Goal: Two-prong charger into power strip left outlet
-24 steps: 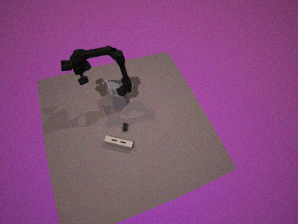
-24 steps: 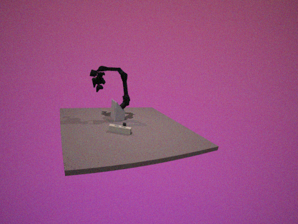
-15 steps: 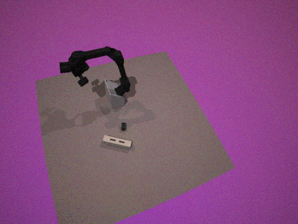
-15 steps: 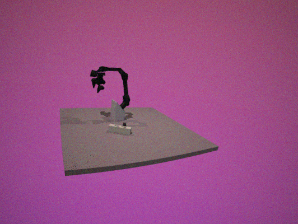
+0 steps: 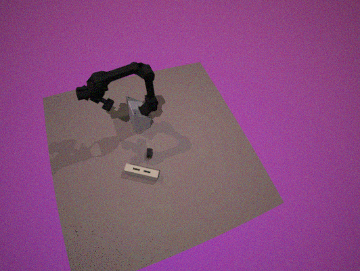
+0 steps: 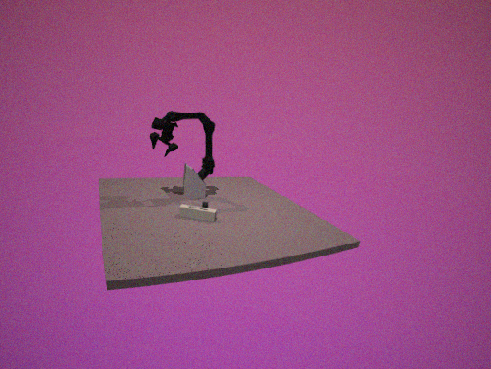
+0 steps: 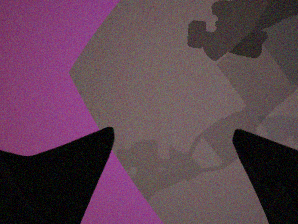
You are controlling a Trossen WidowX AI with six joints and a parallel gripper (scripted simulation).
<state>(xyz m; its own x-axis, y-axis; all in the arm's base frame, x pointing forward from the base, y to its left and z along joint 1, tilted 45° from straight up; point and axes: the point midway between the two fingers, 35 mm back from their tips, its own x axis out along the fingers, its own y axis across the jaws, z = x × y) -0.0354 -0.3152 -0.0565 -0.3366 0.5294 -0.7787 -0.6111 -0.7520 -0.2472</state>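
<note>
Right now the dark charger is 30 cm ahead of my gripper tip, 26 cm below it and 21 cm to the left of it.
</note>
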